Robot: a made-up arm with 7 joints.
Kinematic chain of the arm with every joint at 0, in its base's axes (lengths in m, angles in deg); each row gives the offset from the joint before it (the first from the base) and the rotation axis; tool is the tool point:
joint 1: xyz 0 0 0.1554 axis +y
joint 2: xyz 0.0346 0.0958 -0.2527 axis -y
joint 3: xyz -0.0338 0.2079 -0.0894 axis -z
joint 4: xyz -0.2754 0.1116 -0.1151 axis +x
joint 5: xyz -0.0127 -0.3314 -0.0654 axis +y
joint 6: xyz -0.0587 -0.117 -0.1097 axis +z
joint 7: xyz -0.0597 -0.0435 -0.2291 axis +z
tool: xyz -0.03 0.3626 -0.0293
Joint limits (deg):
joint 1: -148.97..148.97
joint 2: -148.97..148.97
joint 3: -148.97..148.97
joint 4: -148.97..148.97
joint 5: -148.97..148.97
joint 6: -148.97..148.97
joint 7: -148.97..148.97
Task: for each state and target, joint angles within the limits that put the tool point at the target. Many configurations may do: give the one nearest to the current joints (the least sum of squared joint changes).
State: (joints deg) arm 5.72 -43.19 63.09 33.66 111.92 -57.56 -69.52
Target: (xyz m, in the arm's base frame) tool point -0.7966 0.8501 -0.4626
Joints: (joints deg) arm 0.55 -31.46 67.38 44.95 104.01 -58.10 -70.87
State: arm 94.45 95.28 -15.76 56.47 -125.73 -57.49 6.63
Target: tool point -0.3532 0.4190 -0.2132
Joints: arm 85.08 66.01 -23.95 60.35 -88.34 -40.07 8.33
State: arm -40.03 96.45 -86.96 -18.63 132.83 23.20 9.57
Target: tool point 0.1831 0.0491 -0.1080
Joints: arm -64.24 96.66 -88.37 -4.74 148.97 17.69 3.54
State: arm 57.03 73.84 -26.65 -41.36 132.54 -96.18 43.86
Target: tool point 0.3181 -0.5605 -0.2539
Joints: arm 10.70 88.02 -54.44 -4.64 110.10 -143.80 18.35
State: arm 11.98 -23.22 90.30 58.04 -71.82 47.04 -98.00
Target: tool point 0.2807 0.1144 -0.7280
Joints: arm -13.04 -4.23 99.12 81.48 -48.27 32.12 -116.41
